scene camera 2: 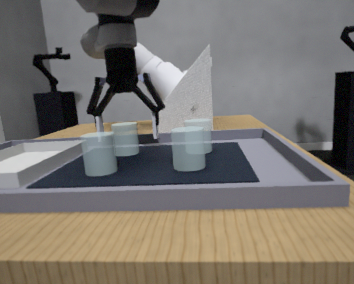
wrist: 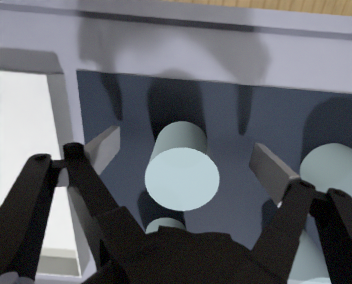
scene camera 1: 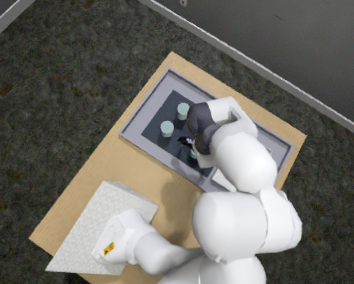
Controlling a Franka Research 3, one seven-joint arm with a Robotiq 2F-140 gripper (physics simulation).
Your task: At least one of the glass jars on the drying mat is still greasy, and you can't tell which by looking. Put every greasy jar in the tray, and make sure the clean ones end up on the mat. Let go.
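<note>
My gripper point(scene camera 1: 186, 142) point(scene camera 2: 128, 131) point(wrist: 186, 146) is open and empty, pointing down. Its fingers stand apart on either side of the robot-side jar nearest the tray point(scene camera 1: 193, 154) point(scene camera 2: 125, 145) point(wrist: 182, 179); their exact height beside it is unclear. That jar stands upright on the dark drying mat point(scene camera 1: 155, 135) point(scene camera 2: 225, 170) point(wrist: 225, 120). Another robot-side jar point(scene camera 1: 167, 128) point(scene camera 2: 206, 137) point(wrist: 330, 167), a far-side jar point(scene camera 1: 183, 111) point(scene camera 2: 189, 150) point(wrist: 307, 262) and a far-side jar nearer the tray point(scene camera 2: 100, 155) point(wrist: 165, 223) also stand on it. The white tray point(scene camera 1: 222, 179) point(scene camera 2: 50, 160) point(wrist: 25, 150) is beside the mat.
A low grey-purple walled bin point(scene camera 1: 145, 145) point(scene camera 2: 175, 196) point(wrist: 175, 27) surrounds mat and tray on the wooden table point(scene camera 1: 115, 165) point(scene camera 2: 175, 235). A white wedge-shaped block point(scene camera 1: 90, 230) point(scene camera 2: 192, 95) stands on the table near the arm's base.
</note>
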